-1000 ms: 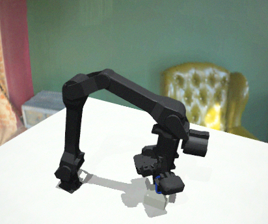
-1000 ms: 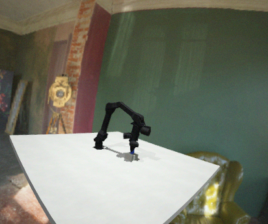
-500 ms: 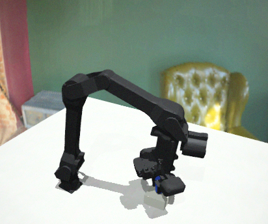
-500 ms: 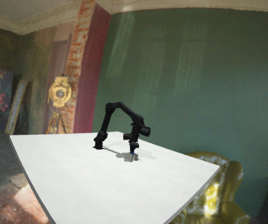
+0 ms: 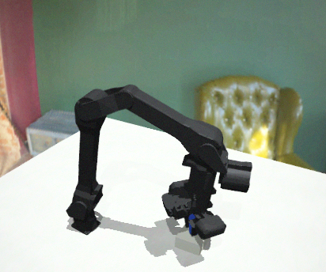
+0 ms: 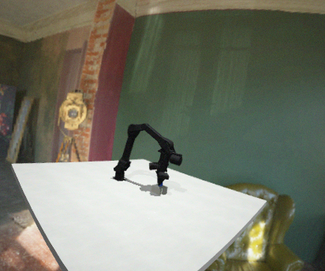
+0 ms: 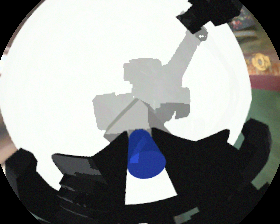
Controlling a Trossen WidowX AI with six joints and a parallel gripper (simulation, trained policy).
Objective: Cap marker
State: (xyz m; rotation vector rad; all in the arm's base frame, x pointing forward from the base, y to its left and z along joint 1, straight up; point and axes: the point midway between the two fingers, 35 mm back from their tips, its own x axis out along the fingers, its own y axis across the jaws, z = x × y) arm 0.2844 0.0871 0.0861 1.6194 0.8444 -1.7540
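Now: gripper tip 20 mm below the blue cap, 10 mm to the right of it and 10 mm short of it. The rest, counted from my gripper tip: pale holder block 30 mm below, 10 mm to the left, 10 mm ahead.
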